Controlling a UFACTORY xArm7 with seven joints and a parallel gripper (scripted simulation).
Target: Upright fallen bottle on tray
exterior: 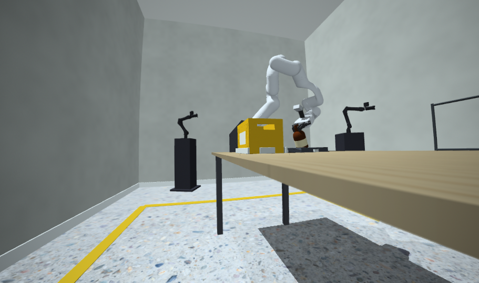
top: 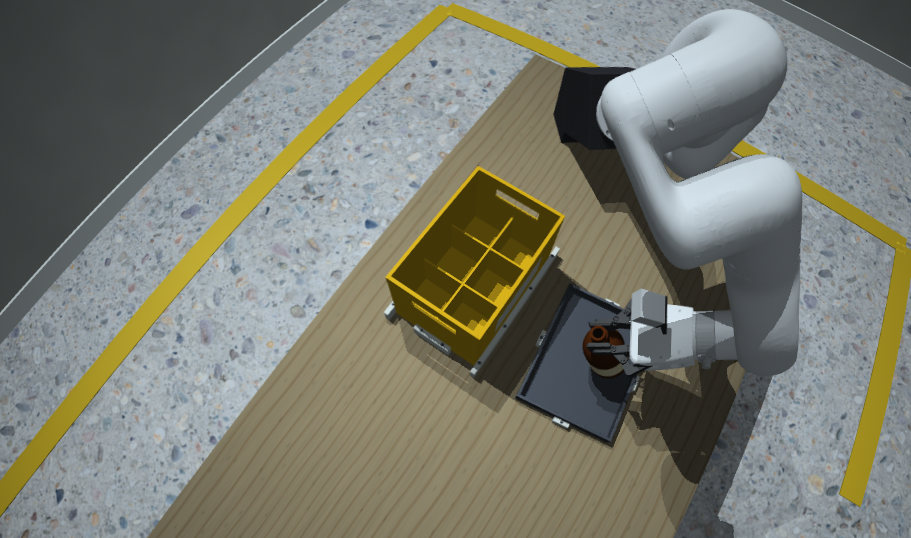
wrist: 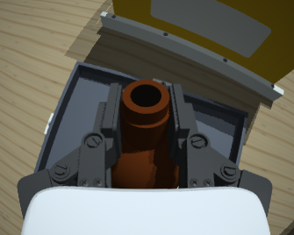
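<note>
My gripper is now 1 cm past the brown bottle, 1 cm to the right of it and 5 cm above it. From my hand the other things lie so: dark grey tray (1 cm behind, 1 cm to the left, 13 cm below); then yellow crate (7 cm ahead, 24 cm to the right, 6 cm below).
</note>
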